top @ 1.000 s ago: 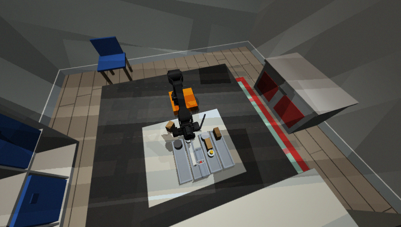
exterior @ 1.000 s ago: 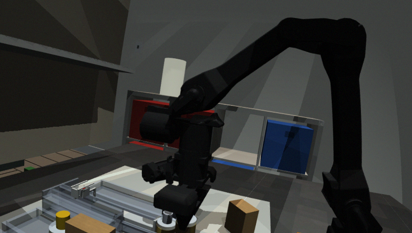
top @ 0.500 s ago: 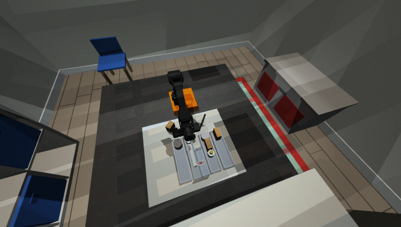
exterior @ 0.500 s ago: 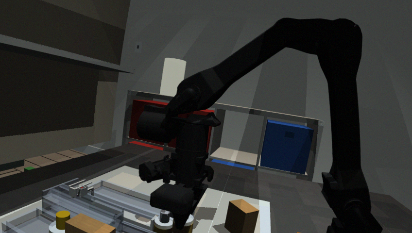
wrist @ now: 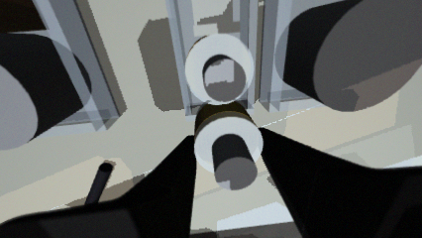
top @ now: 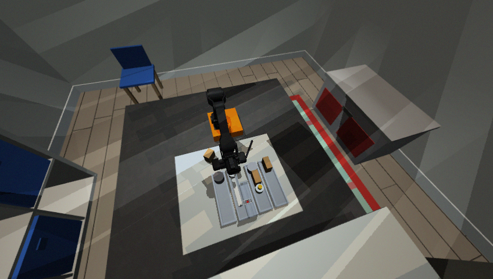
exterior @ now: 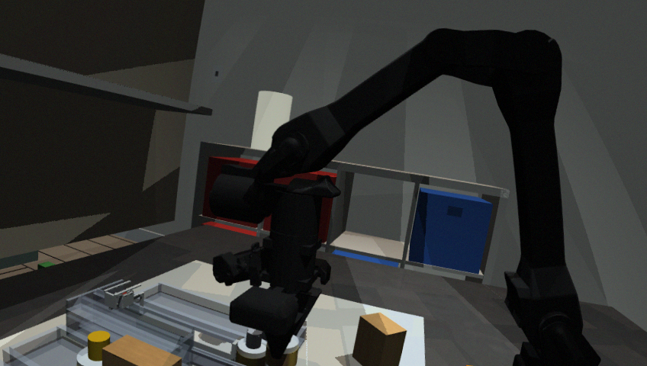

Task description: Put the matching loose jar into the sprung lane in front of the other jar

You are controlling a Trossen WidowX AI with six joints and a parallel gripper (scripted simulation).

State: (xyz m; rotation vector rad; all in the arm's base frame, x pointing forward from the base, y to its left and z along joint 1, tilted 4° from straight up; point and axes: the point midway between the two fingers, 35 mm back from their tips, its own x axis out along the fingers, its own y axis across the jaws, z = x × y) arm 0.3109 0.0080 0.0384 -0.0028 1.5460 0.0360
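The sprung lane is 18 cm ahead of my gripper tip, 3 cm to the left of it and 3 cm below it. Also, from my gripper tip: black rod 15 cm to the left, 11 cm behind, 4 cm below; red mark 23 cm ahead, 4 cm to the left, 2 cm above.
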